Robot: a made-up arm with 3 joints. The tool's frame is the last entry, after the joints.
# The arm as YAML. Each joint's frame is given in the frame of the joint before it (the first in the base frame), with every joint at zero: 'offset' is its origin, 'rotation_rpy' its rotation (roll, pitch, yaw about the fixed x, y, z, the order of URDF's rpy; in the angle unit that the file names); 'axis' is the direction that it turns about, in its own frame. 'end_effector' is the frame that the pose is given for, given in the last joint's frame.
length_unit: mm
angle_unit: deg
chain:
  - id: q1
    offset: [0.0, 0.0, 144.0]
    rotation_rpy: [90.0, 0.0, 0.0]
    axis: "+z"
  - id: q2
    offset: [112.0, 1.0, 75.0]
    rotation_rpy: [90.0, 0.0, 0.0]
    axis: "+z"
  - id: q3
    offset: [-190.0, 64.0, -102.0]
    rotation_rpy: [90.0, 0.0, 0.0]
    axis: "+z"
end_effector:
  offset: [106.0, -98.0, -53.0]
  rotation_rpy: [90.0, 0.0, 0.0]
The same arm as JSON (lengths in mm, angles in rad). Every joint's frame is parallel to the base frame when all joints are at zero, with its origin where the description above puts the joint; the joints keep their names.
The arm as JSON. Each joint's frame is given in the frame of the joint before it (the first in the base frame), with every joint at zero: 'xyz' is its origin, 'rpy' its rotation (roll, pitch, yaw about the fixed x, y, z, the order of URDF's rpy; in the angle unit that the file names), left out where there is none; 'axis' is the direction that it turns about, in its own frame. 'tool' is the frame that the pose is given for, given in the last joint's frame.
{"units": {"length": "mm", "angle": "rad"}, "joints": [
  {"name": "q1", "type": "revolute", "origin": {"xyz": [0.0, 0.0, 144.0]}, "axis": [0.0, -1.0, 0.0]},
  {"name": "q2", "type": "revolute", "origin": {"xyz": [112.0, -75.0, 1.0]}, "axis": [0.0, 0.0, -1.0]},
  {"name": "q3", "type": "revolute", "origin": {"xyz": [-190.0, -64.0, 102.0]}, "axis": [0.0, 1.0, 0.0]}
], "tool": {"origin": {"xyz": [106.0, -53.0, 98.0]}}}

